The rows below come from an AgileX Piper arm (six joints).
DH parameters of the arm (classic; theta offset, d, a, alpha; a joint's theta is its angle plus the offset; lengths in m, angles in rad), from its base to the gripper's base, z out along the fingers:
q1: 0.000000 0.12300 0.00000 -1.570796
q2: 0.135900 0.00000 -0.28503 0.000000
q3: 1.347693 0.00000 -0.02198 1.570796
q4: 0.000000 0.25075 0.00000 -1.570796
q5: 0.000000 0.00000 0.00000 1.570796
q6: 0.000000 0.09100 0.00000 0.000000
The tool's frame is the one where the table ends.
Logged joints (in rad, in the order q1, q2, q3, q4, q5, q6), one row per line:
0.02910, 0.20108, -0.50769, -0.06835, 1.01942, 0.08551
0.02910, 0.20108, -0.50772, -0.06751, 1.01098, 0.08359
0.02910, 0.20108, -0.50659, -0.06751, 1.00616, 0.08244
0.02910, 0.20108, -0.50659, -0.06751, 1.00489, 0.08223
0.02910, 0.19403, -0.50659, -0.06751, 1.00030, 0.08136
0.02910, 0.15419, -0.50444, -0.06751, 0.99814, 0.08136
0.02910, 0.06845, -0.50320, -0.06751, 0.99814, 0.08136
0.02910, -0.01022, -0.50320, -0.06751, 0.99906, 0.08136
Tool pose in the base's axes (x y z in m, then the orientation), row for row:
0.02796, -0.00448, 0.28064, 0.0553, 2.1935, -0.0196
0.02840, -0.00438, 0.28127, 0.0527, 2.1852, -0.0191
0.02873, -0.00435, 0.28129, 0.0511, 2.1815, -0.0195
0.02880, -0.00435, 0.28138, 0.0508, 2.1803, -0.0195
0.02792, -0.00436, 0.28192, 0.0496, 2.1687, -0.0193
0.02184, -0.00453, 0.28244, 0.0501, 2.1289, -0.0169
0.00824, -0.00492, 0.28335, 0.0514, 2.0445, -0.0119
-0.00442, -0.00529, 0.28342, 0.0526, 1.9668, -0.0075
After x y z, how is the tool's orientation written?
As a rotation vector, in radians.
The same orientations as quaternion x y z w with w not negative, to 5 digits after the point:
0.02243, 0.88959, -0.00795, 0.45614
0.02141, 0.88770, -0.00776, 0.45986
0.02077, 0.88685, -0.00793, 0.46152
0.02066, 0.88658, -0.00793, 0.46205
0.02022, 0.88389, -0.00787, 0.46720
0.02058, 0.87441, -0.00694, 0.48470
0.02145, 0.85318, -0.00497, 0.52116
0.02226, 0.83228, -0.00317, 0.55390

